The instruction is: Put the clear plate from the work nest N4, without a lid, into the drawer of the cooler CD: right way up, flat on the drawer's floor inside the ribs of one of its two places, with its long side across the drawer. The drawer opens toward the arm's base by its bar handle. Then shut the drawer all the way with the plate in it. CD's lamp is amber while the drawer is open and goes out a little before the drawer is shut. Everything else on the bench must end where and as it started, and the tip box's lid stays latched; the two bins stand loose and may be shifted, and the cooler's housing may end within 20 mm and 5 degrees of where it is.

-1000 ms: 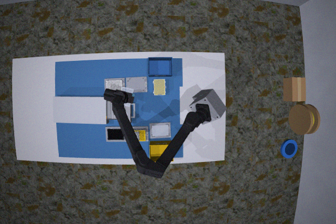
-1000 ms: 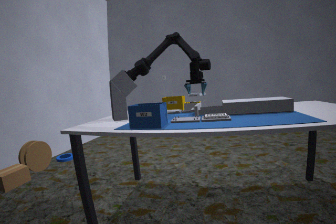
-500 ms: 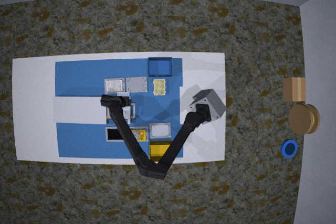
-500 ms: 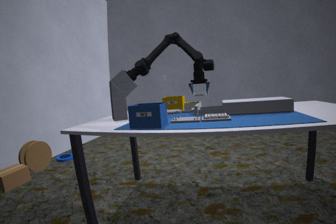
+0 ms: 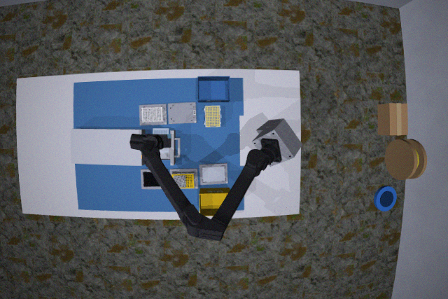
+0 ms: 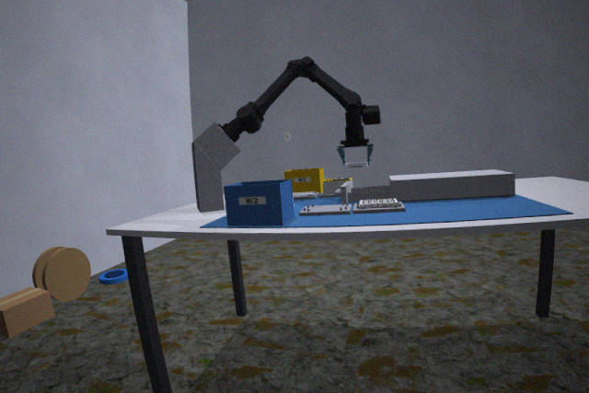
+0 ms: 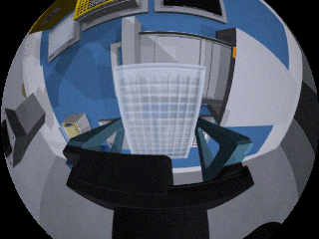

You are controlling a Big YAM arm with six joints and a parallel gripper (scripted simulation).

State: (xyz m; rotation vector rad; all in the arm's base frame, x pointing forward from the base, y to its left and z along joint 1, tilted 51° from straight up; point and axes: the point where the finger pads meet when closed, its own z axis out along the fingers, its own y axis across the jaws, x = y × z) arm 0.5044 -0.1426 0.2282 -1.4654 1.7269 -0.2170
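Right now my hand is 120 mm above the drawer, 70 mm short of it and 50 mm to the right of it. From my hand the other things lie so: cooler CD 200 mm ahead, 110 mm below, 60 mm to the left; then grey nest 150 mm to the right, 140 mm below, 90 mm behind; then clear plate right at my hand.
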